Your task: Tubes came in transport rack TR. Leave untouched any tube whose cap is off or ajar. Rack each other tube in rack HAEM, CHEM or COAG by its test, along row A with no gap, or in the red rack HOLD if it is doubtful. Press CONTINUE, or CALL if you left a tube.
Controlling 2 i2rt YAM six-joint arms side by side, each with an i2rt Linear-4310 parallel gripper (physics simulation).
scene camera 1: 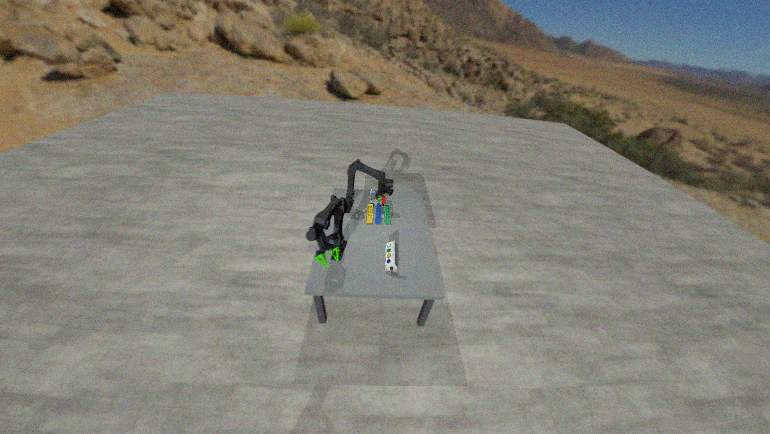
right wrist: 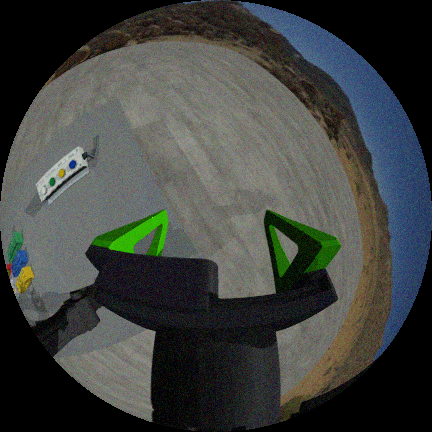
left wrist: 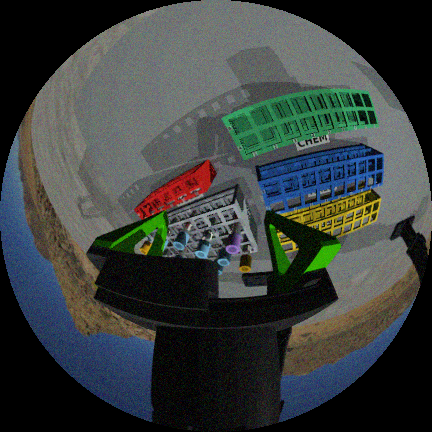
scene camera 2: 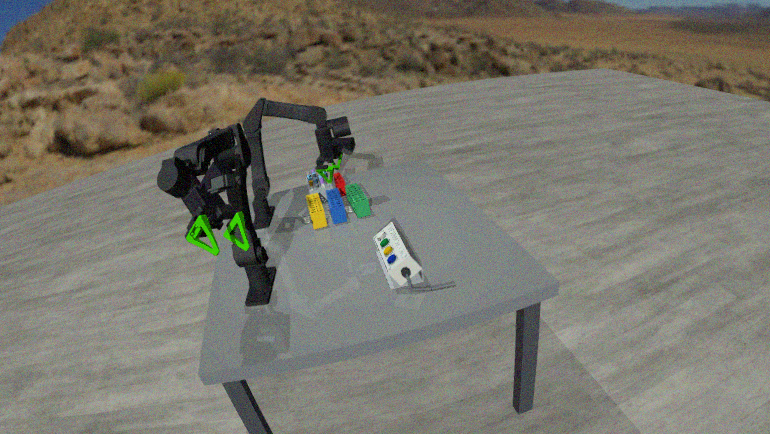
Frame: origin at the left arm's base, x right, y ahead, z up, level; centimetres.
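Seen in the pictures: left gripper, between the fingertips: (scene camera 1: 381, 198) (left wrist: 215, 215) (scene camera 2: 333, 176); right gripper, between the fingertips: (scene camera 1: 332, 263) (right wrist: 215, 214) (scene camera 2: 233, 251); left arm's base, origin of its link: (scene camera 1: 348, 206) (scene camera 2: 264, 218); right arm's base, origin of its link: (scene camera 1: 339, 250) (scene camera 2: 261, 287).
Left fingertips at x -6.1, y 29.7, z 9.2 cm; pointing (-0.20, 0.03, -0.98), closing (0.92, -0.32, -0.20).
Note:
Offsets run from my left fingertips to a thing's middle. "spot": to the spot under its first point. Level surfaces: height alone.
In the left wrist view the grey-white transport rack {spot: dx +1.7, dy -4.9, dz -6.6 cm} (left wrist: 246, 212) holds several tubes, with light-blue caps (left wrist: 202, 251), a purple cap {dx +0.3, dy -4.7, dz -4.1 cm} (left wrist: 233, 246) and orange caps (left wrist: 245, 262). The black gripper body hides part of it; whether every cap is seated is unclear. My left gripper (left wrist: 215, 215) (scene camera 2: 330, 173) is open above this rack, nothing between its fingers. The red rack {dx -8.3, dy +1.2, dz -6.4 cm} (left wrist: 205, 179) (scene camera 2: 339, 184) lies beside it. Green {dx +12.7, dy +7.5, dz -6.4 cm} (left wrist: 231, 120) (scene camera 2: 360, 202), blue {dx +14.3, dy -0.3, dz -6.4 cm} (left wrist: 262, 174) (scene camera 2: 338, 211) and yellow {dx +15.5, dy -7.6, dz -6.4 cm} (scene camera 2: 319, 218) racks stand nearby. My right gripper (right wrist: 215, 214) (scene camera 2: 231, 251) (scene camera 1: 331, 263) is open and empty, away from the racks.
A white button box {dx +61.3, dy +16.5, dz -5.0 cm} (scene camera 1: 390, 265) (scene camera 2: 402, 273) with white, green, yellow and blue buttons stands apart from the racks on the grey table {dz -9.2 cm} (scene camera 1: 372, 280) (scene camera 2: 323, 334). Its cable lies beside it. A CHEM label {spot: dx +13.3, dy +3.2, dz -9.0 cm} (left wrist: 312, 142) lies between the green and blue racks.

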